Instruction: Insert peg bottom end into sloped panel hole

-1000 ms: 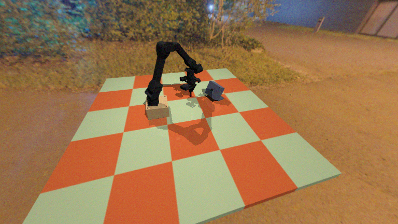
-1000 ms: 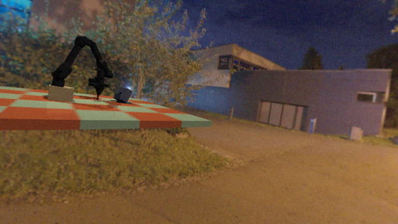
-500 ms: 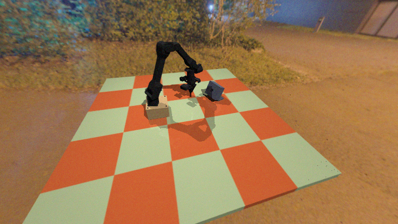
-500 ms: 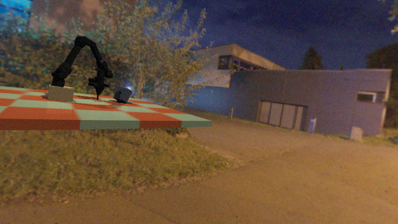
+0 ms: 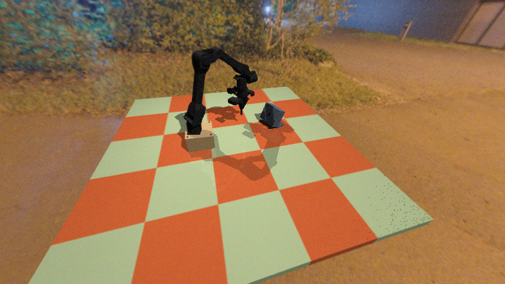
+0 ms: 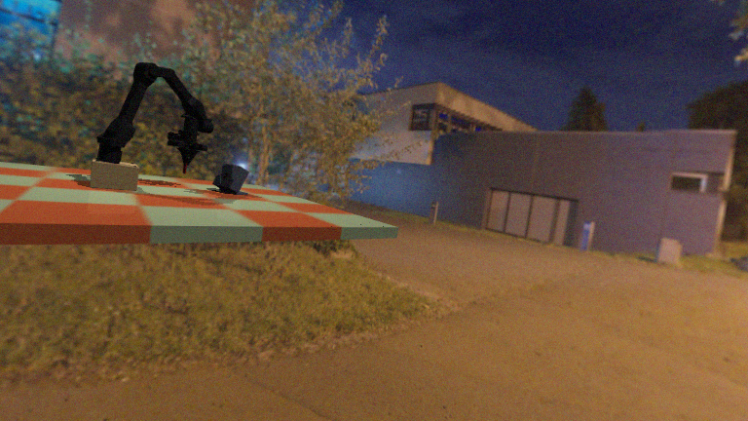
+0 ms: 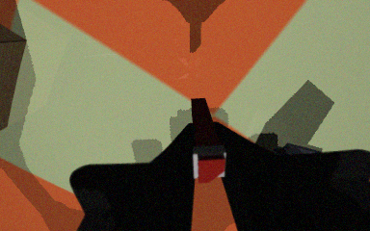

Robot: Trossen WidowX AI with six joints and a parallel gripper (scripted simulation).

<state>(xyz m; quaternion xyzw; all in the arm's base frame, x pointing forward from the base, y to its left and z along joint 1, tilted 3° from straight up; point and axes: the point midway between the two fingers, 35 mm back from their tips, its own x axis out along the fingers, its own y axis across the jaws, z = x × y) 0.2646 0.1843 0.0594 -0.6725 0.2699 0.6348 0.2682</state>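
Right now my gripper tip is 190 mm short of the dark sloped panel, 30 mm above it and 20 mm to the left of it. Also, from my gripper tip: peg (20 mm above).
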